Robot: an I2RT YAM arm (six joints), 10 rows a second.
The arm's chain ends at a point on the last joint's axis. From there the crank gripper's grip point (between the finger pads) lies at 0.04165 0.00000 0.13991 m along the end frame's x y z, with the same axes.
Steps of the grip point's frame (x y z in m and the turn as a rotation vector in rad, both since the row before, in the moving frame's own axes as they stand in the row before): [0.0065 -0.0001 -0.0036 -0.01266 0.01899 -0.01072]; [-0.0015 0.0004 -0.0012 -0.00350 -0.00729 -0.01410]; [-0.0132 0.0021 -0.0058 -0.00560 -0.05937 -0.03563]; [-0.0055 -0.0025 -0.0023 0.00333 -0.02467 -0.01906]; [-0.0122 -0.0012 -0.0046 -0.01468 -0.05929 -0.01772]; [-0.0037 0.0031 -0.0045 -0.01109 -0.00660 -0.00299]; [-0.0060 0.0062 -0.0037 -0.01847 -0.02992 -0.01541]
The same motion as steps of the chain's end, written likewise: [0.0038 -0.0014 -0.0028 -0.01266 0.01899 -0.01072]; [-0.0005 0.0005 -0.0015 -0.00350 -0.00729 -0.01410]; [-0.0048 0.0026 -0.0080 -0.00560 -0.05937 -0.03563]; [-0.0020 -0.0013 -0.0033 0.00333 -0.02467 -0.01906]; [-0.0038 -0.0026 -0.0068 -0.01468 -0.05929 -0.01772]; [-0.0028 0.0017 -0.0048 -0.01109 -0.00660 -0.00299]; [-0.0018 0.0042 -0.0049 -0.01847 -0.02992 -0.01541]
